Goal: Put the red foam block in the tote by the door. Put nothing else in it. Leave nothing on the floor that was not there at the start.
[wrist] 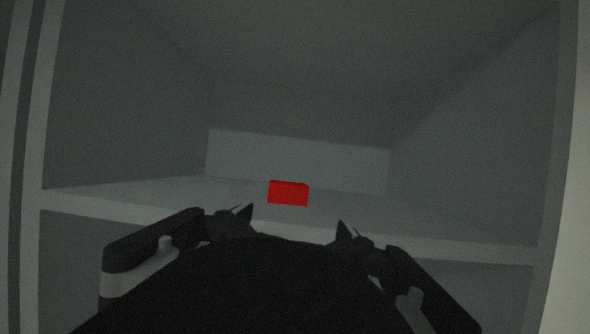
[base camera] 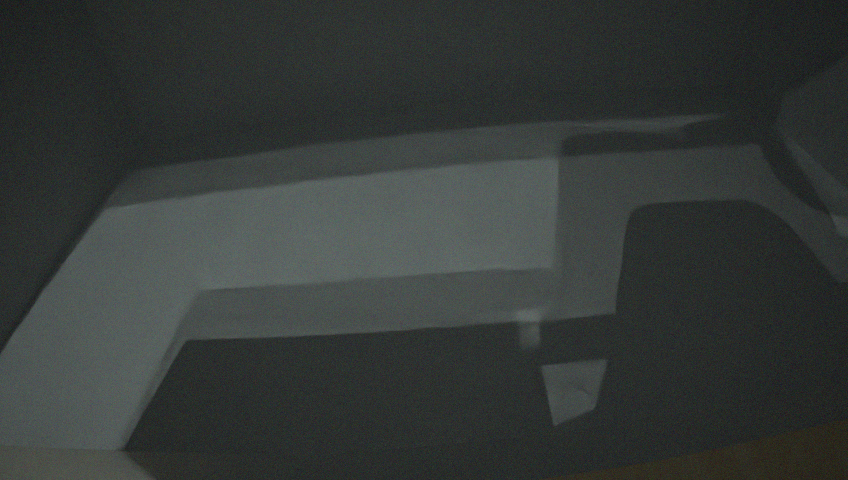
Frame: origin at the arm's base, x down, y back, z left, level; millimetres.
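Where they show: gripper, fingertip midpoint: [wrist: 293, 221].
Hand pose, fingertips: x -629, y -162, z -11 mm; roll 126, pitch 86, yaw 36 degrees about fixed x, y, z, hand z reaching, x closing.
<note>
After its pixels a point has its place.
The red foam block [wrist: 288, 193] @(y -354, x -619, z 5 mm) lies on a grey shelf board [wrist: 150, 192] @(y -308, x -594, z 283 mm) of a shelf unit, set back from the front edge, in the middle of the wrist view. My gripper [wrist: 293, 221] @(y -162, x -629, z -11 mm) is open with nothing between its fingers. Its fingertips show below the block in the wrist view, in front of the shelf's front edge and apart from the block. The block does not show in the base camera view. The tote and the door do not show in either view.
Side panels of the shelf unit [wrist: 544, 200] @(y -253, x -675, z -429 mm) stand left and right of the bay, with a pale wall [wrist: 575, 225] @(y -708, x -551, z -1421 mm) at the far right. The base camera view is dark, with shadows across a grey surface [base camera: 380, 220] @(y -460, x 320, z 62 mm) and a strip of brownish floor [base camera: 791, 455] @(y -230, x 396, z -249 mm) at the lower right.
</note>
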